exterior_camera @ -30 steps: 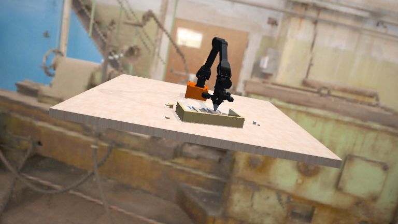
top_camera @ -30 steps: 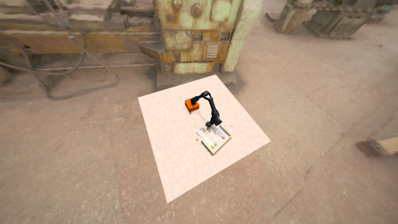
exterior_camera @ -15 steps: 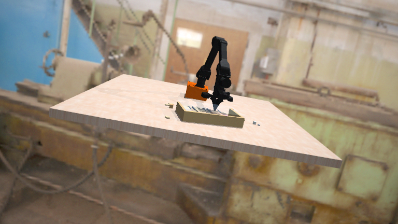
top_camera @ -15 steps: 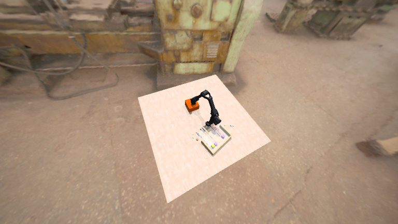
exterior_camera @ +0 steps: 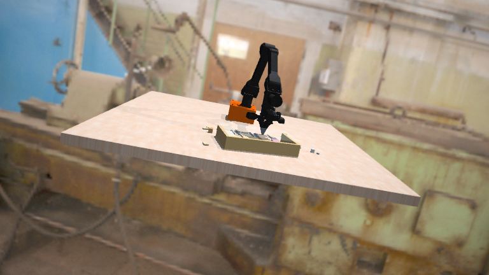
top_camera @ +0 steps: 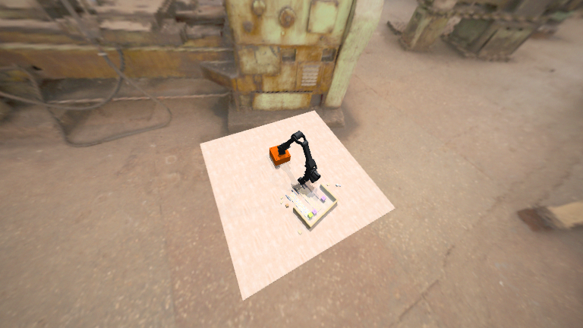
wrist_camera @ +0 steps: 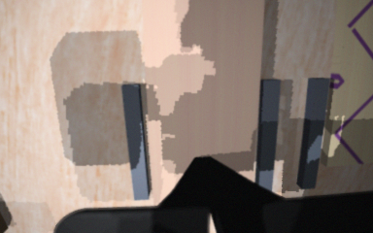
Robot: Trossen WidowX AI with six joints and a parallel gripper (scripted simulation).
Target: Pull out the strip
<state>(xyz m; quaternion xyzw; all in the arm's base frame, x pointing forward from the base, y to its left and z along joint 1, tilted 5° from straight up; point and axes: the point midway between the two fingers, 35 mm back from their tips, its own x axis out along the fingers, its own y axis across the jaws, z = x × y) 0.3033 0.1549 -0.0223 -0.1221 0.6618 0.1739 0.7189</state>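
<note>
The plain wooden strip lies 9 cm ahead of my gripper tip and 4 cm to the left of it.
</note>
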